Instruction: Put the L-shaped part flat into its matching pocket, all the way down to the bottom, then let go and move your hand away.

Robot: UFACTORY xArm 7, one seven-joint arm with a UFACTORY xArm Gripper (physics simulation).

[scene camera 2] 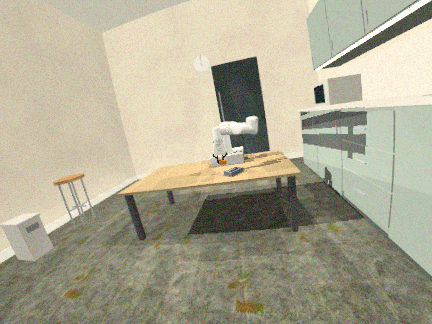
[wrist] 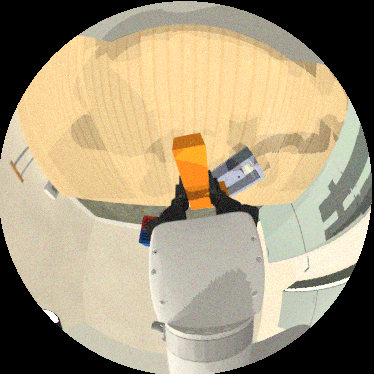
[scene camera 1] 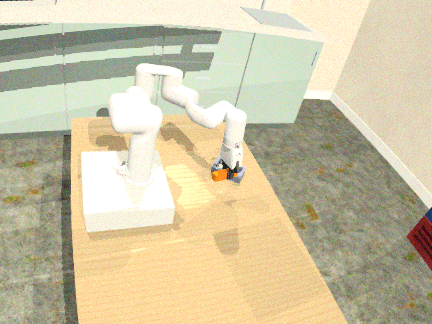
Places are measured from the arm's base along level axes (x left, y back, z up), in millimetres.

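Pixels of known places: gripper, between the fingertips: (scene camera 2: pixel 220 163) (wrist: pixel 195 179) (scene camera 1: pixel 227 175); arm's base, origin of its link: (scene camera 2: pixel 228 153) (scene camera 1: pixel 138 175).
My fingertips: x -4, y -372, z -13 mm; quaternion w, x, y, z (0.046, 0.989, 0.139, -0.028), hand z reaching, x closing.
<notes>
Ahead of a thing's pixels: the offset from my fingertips to its top centre. Level surfaces: height alone.
The orange L-shaped part {dx +11, dy +19, dz +29 mm} (scene camera 1: pixel 219 175) (scene camera 2: pixel 222 162) (wrist: pixel 193 165) is between the black fingers of my gripper (scene camera 1: pixel 230 173) (scene camera 2: pixel 219 159) (wrist: pixel 195 179), which is shut on it. The part is held above the table; its long arm points away from the gripper body in the wrist view, and its short arm shows past the right finger. The blue-grey pocket block {dx +107, dy -52, dz -49 mm} (scene camera 1: pixel 241 174) (scene camera 2: pixel 233 171) (wrist: pixel 232 176) lies on the table, to the right of the part in the wrist view. In scene camera 1 the gripper and part hide much of it. The full pocket outline cannot be made out.
The wooden table {dz -86 mm} (scene camera 1: pixel 175 280) (scene camera 2: pixel 170 177) (wrist: pixel 165 75) carries the block. The white robot base (scene camera 1: pixel 127 215) stands on it to the left in scene camera 1. The table's edge runs close beyond the block. Green cabinets (scene camera 1: pixel 272 80) (wrist: pixel 282 225) stand past the table's end.
</notes>
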